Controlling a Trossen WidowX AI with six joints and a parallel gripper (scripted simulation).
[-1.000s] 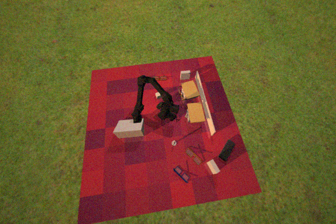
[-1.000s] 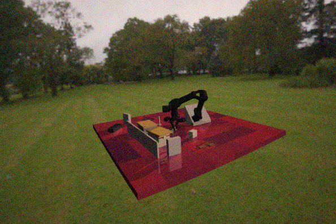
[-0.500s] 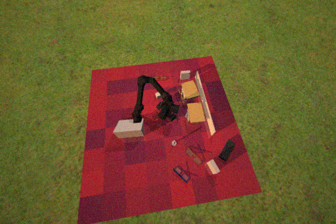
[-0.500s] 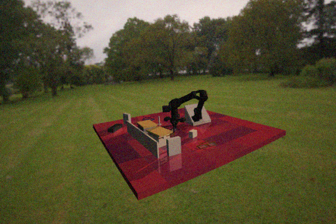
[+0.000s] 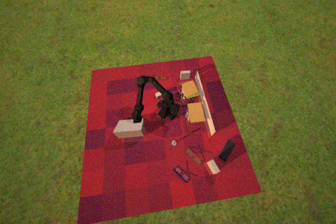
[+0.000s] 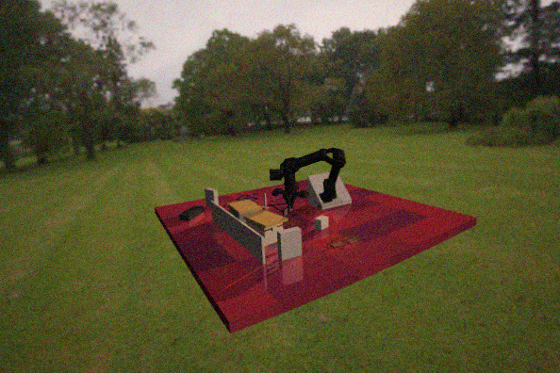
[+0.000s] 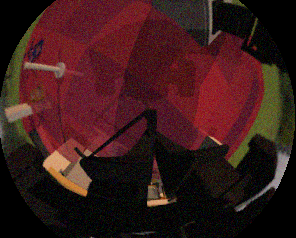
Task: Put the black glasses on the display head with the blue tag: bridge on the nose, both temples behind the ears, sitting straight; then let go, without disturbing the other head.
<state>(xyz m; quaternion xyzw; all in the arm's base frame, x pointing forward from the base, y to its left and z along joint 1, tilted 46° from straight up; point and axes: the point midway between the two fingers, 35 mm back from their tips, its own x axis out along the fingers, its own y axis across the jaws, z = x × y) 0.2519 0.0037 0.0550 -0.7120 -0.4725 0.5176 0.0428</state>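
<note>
My gripper tip is 24 cm to the left of the small peg, 4 cm short of it and 3 cm above it. From my gripper tip the other things lie so: long pale wall (35 cm ahead, 8 cm to the left); then display head (22 cm ahead, 3 cm to the right); then small cube (21 cm to the left, 5 cm behind, 3 cm below).
</note>
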